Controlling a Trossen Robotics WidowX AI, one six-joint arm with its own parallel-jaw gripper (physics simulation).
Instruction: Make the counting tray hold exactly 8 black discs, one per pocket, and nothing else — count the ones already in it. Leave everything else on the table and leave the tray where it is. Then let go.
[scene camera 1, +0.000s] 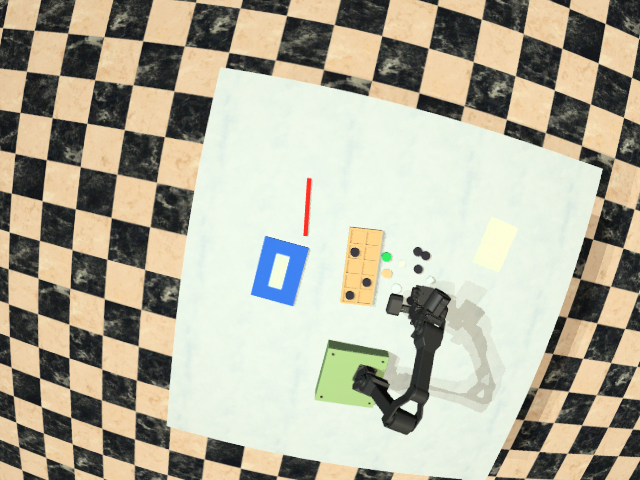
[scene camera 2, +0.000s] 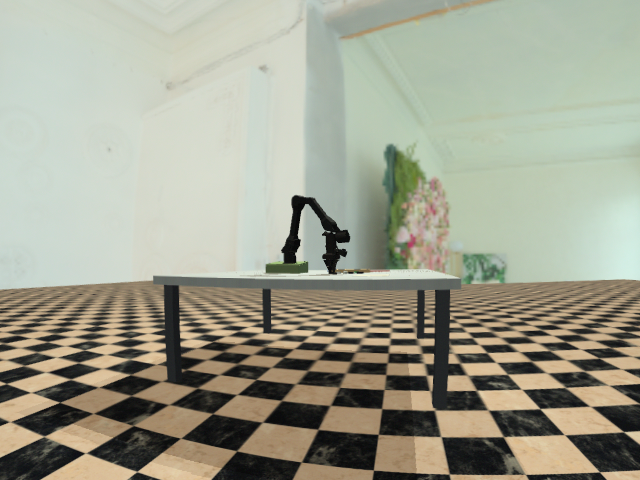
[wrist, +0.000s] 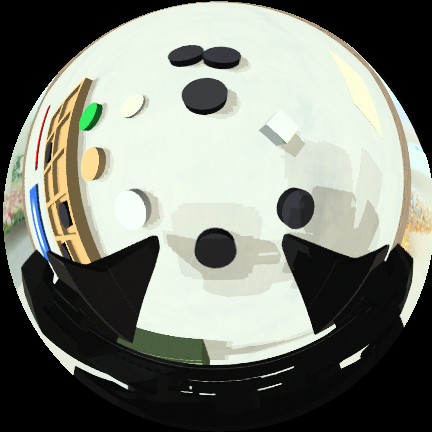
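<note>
The wooden counting tray (scene camera 1: 372, 237) (wrist: 76, 165) has two columns of five pockets. Three of them hold one black disc each: a disc (scene camera 1: 354, 252), a second disc (scene camera 1: 366, 282) and a third disc (scene camera 1: 349, 295). My gripper (scene camera 1: 412, 303) (scene camera 2: 331, 271) (wrist: 221, 241) is open, low over the table right of the tray. A loose black disc (wrist: 215, 248) lies on the table between its spread fingertips, not gripped. Another black disc (wrist: 295, 208) lies near the right fingertip. Farther off lie a single black disc (scene camera 1: 418, 269) (wrist: 204, 95) and two touching ones, one disc (scene camera 1: 417, 251) (wrist: 186, 55) and its neighbour (scene camera 1: 425, 255) (wrist: 222, 57).
Beside the tray lie a green disc (scene camera 1: 386, 256) (wrist: 91, 117), a tan disc (scene camera 1: 387, 273) (wrist: 93, 164), a cream disc (scene camera 1: 402, 264) (wrist: 133, 105) and a white disc (scene camera 1: 396, 288) (wrist: 132, 209). A white cube (wrist: 281, 126), red bar (scene camera 1: 307, 206), blue frame (scene camera 1: 259, 268) and pale sheet (scene camera 1: 495, 244) also lie there.
</note>
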